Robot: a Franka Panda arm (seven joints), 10 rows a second.
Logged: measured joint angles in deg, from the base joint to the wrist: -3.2 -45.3 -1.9 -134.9 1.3 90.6 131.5; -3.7 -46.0 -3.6 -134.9 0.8 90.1 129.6; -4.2 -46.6 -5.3 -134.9 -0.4 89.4 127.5; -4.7 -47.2 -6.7 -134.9 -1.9 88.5 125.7; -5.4 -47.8 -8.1 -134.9 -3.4 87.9 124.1; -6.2 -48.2 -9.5 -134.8 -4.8 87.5 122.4; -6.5 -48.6 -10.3 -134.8 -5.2 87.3 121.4; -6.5 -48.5 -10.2 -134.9 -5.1 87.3 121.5; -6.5 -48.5 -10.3 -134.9 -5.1 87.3 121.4; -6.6 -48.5 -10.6 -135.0 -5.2 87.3 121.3
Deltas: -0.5 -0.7 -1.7 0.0 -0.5 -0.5 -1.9; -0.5 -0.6 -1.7 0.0 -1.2 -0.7 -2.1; -0.5 -0.6 -1.4 0.0 -1.5 -0.9 -1.8; -0.7 -0.6 -1.4 0.0 -1.5 -0.6 -1.6; -0.8 -0.4 -1.4 0.1 -1.4 -0.4 -1.7; -0.3 -0.4 -0.8 0.0 -0.4 -0.2 -1.0; 0.0 0.1 0.1 -0.1 0.1 0.0 0.1; 0.0 0.0 -0.1 0.0 0.0 0.0 -0.1; -0.1 0.0 -0.3 -0.1 -0.1 0.0 -0.1
